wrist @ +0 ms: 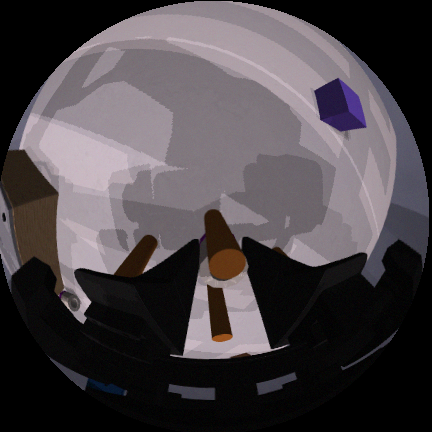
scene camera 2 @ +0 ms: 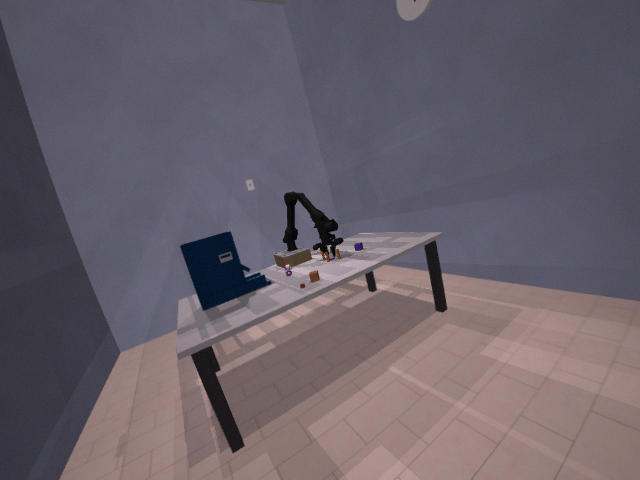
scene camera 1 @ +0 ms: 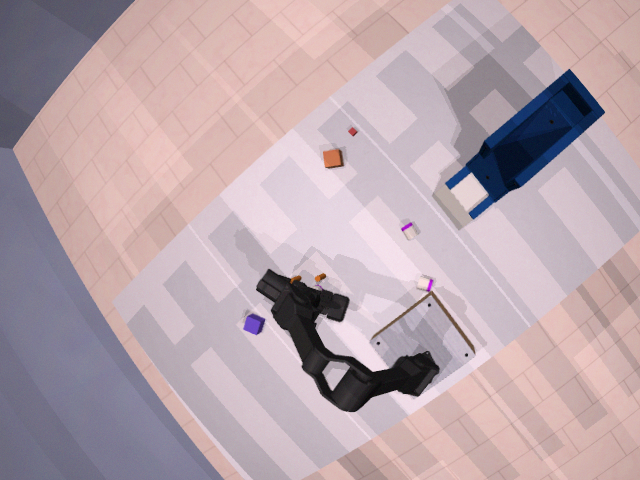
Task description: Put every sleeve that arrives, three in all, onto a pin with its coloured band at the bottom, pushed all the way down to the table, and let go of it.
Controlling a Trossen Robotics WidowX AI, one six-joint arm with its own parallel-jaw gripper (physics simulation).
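Note:
My gripper (scene camera 2: 331, 254) (wrist: 220, 243) points down among the upright orange pins and is shut on a white sleeve (wrist: 224, 282). The sleeve is upright, its purple band low, between pins rather than around one; its lower end is largely hidden. One pin (wrist: 220, 240) stands in front of it in the wrist view, another pin (wrist: 220, 312) is below it, and a third pin (wrist: 137, 256) is left, outside the fingers. Two pins (scene camera 1: 295, 279) (scene camera 1: 320, 276) show in scene camera 1. A second sleeve (scene camera 1: 409, 231) and a third sleeve (scene camera 1: 424, 283) lie on their sides, apart from the pins.
A blue chute (scene camera 1: 537, 149) (scene camera 2: 214, 273) stands at the table's far end. The arm's wooden base box (scene camera 1: 413, 330) (scene camera 2: 293, 258) (wrist: 37, 230) is near the third sleeve. A purple cube (scene camera 1: 253, 324) (scene camera 2: 358, 246) (wrist: 341, 105), an orange cube (scene camera 1: 332, 158) (scene camera 2: 314, 275) and a small red cube (scene camera 1: 352, 131) (scene camera 2: 302, 285) sit around.

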